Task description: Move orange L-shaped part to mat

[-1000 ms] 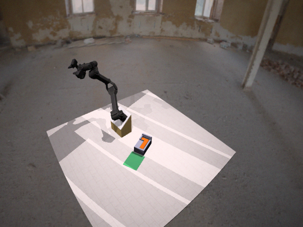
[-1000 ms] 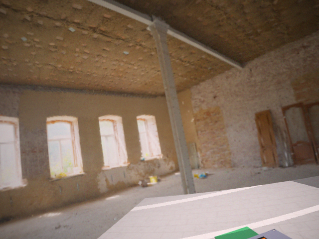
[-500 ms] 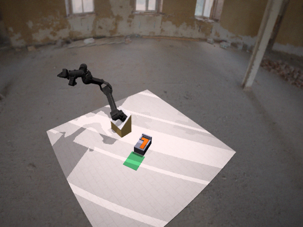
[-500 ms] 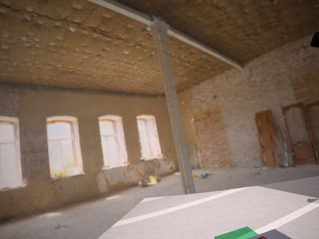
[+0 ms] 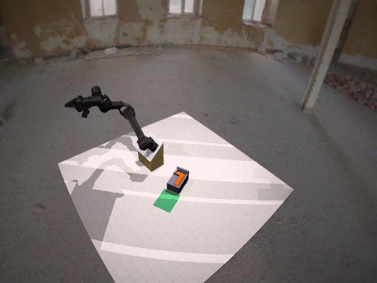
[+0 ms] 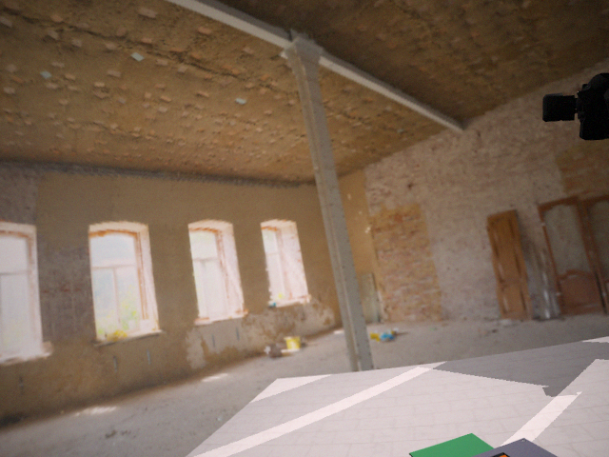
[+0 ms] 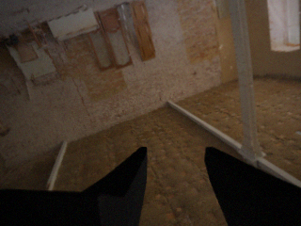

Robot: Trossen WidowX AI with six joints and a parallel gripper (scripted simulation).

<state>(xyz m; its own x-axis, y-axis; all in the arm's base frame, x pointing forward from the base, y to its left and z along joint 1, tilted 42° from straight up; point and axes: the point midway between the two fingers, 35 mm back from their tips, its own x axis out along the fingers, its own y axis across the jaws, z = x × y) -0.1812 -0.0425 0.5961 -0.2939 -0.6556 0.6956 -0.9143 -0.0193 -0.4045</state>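
Right now the orange L-shaped part is 540 mm below my gripper tip, 490 mm to the left of it and 430 mm ahead of it. Round my gripper tip: green mat (600 mm below, 490 mm ahead, 330 mm to the left).
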